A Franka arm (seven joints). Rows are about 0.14 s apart.
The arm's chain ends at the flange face. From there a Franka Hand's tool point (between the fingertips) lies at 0.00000 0.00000 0.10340 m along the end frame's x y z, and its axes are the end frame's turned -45 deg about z.
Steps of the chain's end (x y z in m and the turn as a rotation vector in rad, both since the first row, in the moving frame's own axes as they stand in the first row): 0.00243 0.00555 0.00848 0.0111 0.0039 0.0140; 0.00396 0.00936 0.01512 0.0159 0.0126 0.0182; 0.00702 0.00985 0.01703 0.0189 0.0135 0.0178; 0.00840 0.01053 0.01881 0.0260 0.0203 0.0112; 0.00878 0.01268 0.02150 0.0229 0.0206 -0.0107; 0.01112 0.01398 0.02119 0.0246 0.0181 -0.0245
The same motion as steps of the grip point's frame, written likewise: -0.00111 0.00512 0.00847 0.0051 0.0106 0.0140; -0.00173 0.00920 0.01510 0.0023 0.0202 0.0182; 0.00037 0.01156 0.01700 0.0038 0.0229 0.0178; 0.00188 0.01299 0.01875 0.0040 0.0327 0.0112; 0.00042 0.01499 0.02145 0.0016 0.0308 -0.0107; 0.00109 0.01724 0.02114 0.0046 0.0302 -0.0245
